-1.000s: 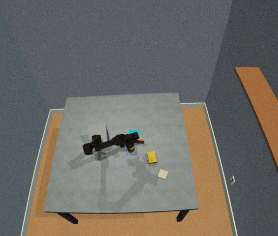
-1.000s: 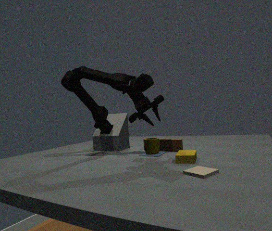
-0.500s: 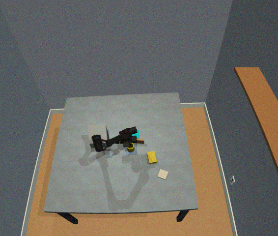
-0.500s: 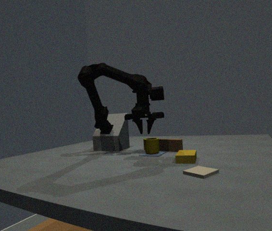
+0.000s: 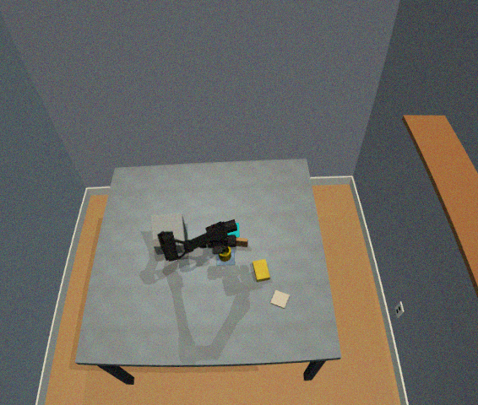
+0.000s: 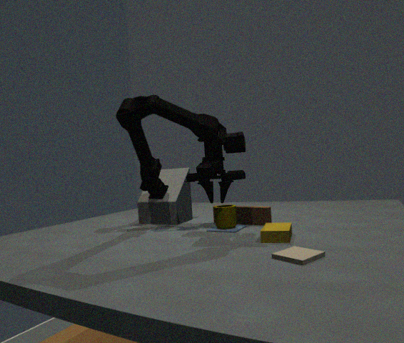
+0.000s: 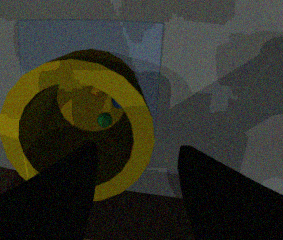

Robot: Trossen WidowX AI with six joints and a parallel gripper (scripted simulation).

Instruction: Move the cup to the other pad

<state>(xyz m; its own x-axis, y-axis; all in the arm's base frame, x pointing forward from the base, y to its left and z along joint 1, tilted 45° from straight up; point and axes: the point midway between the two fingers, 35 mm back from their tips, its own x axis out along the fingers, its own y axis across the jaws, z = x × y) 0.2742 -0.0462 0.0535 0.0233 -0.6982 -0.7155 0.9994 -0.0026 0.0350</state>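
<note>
Now: gripper tip 20 mm short of the yellow cup and 50 mm above it. The rest, counted from my gripper tip: cyan pad: 60 mm ahead, 170 mm to the left, 90 mm below; then light blue pad: 30 mm ahead, 90 mm below; then brown bar: 50 mm ahead, 80 mm to the left, 60 mm below.
</note>
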